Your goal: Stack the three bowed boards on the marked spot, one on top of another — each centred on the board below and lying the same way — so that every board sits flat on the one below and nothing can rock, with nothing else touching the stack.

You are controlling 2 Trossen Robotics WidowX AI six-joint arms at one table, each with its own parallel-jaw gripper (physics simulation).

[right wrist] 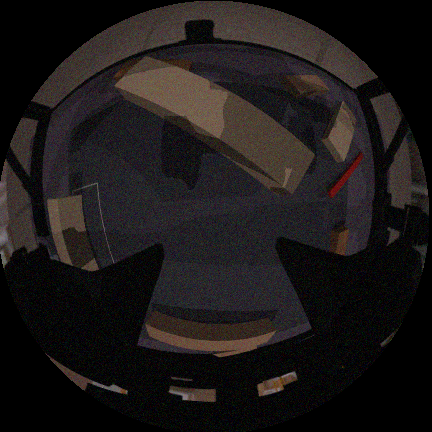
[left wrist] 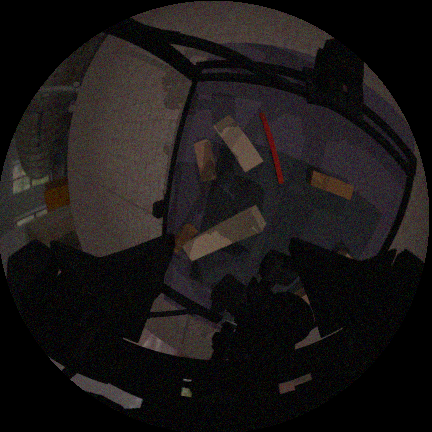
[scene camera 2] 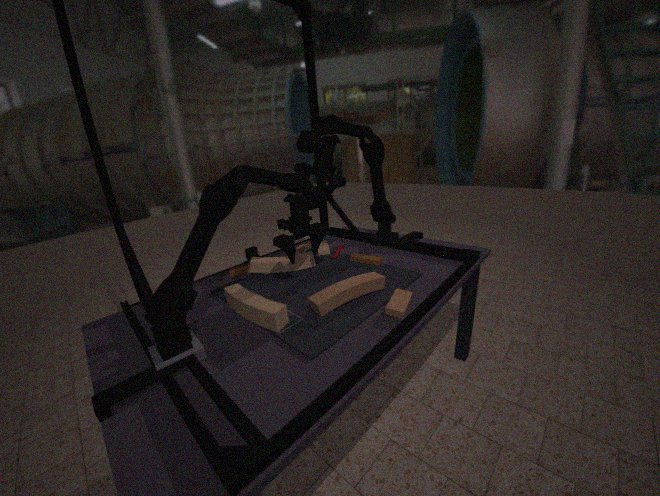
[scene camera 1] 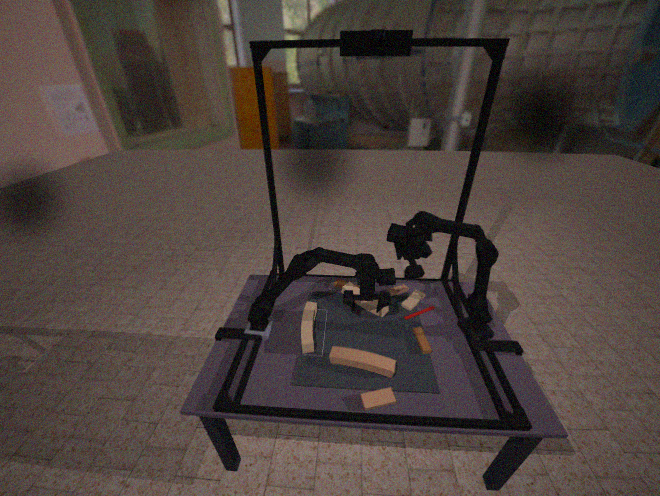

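Pixels of known places: left gripper, fingertip midpoint: (left wrist: 234,242) (scene camera 1: 402,268); right gripper, fingertip midpoint: (right wrist: 220,247) (left wrist: 262,264) (scene camera 2: 303,259) (scene camera 1: 365,311); left arm's base, origin of the base link: (right wrist: 386,215) (left wrist: 325,84) (scene camera 2: 384,234) (scene camera 1: 476,325); right arm's base, origin of the base link: (right wrist: 45,255) (left wrist: 228,325) (scene camera 2: 175,347) (scene camera 1: 259,325).
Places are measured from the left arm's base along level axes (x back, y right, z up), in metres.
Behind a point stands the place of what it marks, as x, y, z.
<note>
A pale bowed board (scene camera 1: 307,328) {-0.694, 0.103, 0.024} (scene camera 2: 256,307) {-0.720, 0.091, 0.023} (right wrist: 67,227) {-0.651, 0.205, 0.009} lies along the left side of the thin white outline (scene camera 1: 325,333) {-0.620, 0.111, -0.030} (right wrist: 97,184) {-0.588, 0.242, -0.030} and seems to overlap part of it. A tan bowed board (scene camera 1: 362,361) {-0.520, -0.085, 0.019} (scene camera 2: 346,292) {-0.551, -0.074, 0.010} (right wrist: 210,339) {-0.509, -0.039, 0.017} lies near the mat's front. A third bowed board (scene camera 2: 264,265) {-0.469, 0.291, 0.006} (left wrist: 225,233) {-0.392, 0.235, 0.012} (right wrist: 200,107) {-0.419, 0.252, 0.012} lies slantwise at the back; in scene camera 1 the right arm partly hides it. My right gripper (scene camera 1: 366,304) {-0.442, 0.133, 0.039} (scene camera 2: 304,259) {-0.442, 0.133, 0.039} (right wrist: 220,247) {-0.442, 0.133, 0.039} is open and empty, above the mat near this back board. My left gripper (scene camera 1: 414,269) {-0.289, 0.165, 0.217} (left wrist: 234,242) {-0.289, 0.165, 0.217} is open and empty, high at the back right.
A red stick (scene camera 1: 419,313) {-0.185, 0.137, -0.026} (left wrist: 271,147) {-0.184, 0.144, -0.024} and an orange block (scene camera 1: 421,340) {-0.254, -0.018, -0.011} (left wrist: 331,185) {-0.248, -0.004, -0.011} lie at the right. A pale block (scene camera 1: 412,300) {-0.187, 0.210, -0.013} (left wrist: 238,143) {-0.180, 0.218, -0.013} and smaller blocks (left wrist: 205,160) {-0.220, 0.301, -0.014} lie at the back. A tan block (scene camera 1: 378,398) {-0.500, -0.208, -0.014} (scene camera 2: 398,302) {-0.515, -0.206, -0.014} lies in front of the mat. Frame rails edge the table.
</note>
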